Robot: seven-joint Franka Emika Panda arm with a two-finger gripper.
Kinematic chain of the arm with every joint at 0, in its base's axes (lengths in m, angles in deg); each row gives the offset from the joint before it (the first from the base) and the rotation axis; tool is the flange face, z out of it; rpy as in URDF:
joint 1: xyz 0 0 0.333 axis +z
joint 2: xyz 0 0 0 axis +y
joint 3: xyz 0 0 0.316 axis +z
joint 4: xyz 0.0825 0 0 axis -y
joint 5: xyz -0.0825 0 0.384 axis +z
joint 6: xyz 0 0 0 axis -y
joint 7: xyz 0.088 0 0 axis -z
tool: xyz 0 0 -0.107 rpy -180 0 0
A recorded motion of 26 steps. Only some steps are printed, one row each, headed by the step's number.
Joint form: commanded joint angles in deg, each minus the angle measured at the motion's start. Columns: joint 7, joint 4, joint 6, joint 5, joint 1, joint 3, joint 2.
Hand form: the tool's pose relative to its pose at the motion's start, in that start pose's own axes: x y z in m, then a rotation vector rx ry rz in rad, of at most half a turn. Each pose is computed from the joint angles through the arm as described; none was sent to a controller.
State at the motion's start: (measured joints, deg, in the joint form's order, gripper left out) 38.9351 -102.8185 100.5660 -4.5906 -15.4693 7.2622 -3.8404
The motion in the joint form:
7: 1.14 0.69 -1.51 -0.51 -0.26 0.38 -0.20
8: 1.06 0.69 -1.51 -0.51 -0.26 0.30 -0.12
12: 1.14 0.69 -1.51 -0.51 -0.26 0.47 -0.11
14: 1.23 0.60 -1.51 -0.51 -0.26 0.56 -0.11
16: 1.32 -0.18 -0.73 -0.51 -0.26 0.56 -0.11
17: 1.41 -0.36 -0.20 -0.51 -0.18 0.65 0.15
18: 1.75 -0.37 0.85 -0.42 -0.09 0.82 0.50
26: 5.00 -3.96 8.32 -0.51 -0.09 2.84 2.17
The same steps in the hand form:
7: -0.0018 0.0016 -0.0054 -0.0145 -0.0021 0.0176
8: -0.0011 0.0020 -0.0046 -0.0152 -0.0034 0.0175
12: -0.0021 0.0007 -0.0047 -0.0152 -0.0032 0.0159
14: -0.0028 0.0000 -0.0040 -0.0162 -0.0043 0.0158
16: -0.0030 -0.0005 0.0013 -0.0160 -0.0044 0.0162
17: -0.0028 -0.0030 0.0044 -0.0143 -0.0034 0.0141
18: -0.0020 -0.0072 0.0060 -0.0043 0.0047 0.0152
26: -0.0072 -0.0327 0.0389 0.0279 0.0328 0.0285

